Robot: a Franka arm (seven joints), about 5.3 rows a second.
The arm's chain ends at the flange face. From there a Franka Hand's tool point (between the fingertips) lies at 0.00 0.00 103.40 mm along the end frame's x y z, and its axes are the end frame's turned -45 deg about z.
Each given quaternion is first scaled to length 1.
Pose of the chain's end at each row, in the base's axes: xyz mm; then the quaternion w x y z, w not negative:
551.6 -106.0 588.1 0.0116 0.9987 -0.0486 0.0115
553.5 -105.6 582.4 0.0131 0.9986 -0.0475 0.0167
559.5 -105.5 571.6 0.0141 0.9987 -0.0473 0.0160
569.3 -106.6 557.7 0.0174 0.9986 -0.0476 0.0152
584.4 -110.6 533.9 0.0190 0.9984 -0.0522 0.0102
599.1 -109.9 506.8 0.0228 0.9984 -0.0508 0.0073
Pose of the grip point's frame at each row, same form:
553.9 -108.5 484.8 0.0151 0.9413 0.3373 0.0062
556.8 -108.5 479.1 0.0185 0.9408 0.3383 0.0104
562.7 -108.6 468.3 0.0191 0.9407 0.3385 0.0094
572.3 -110.3 454.4 0.0219 0.9408 0.3382 0.0074
586.3 -114.6 430.6 0.0215 0.9424 0.3338 0.0022
600.4 -114.7 403.5 0.0239 0.9419 0.3351 -0.0020

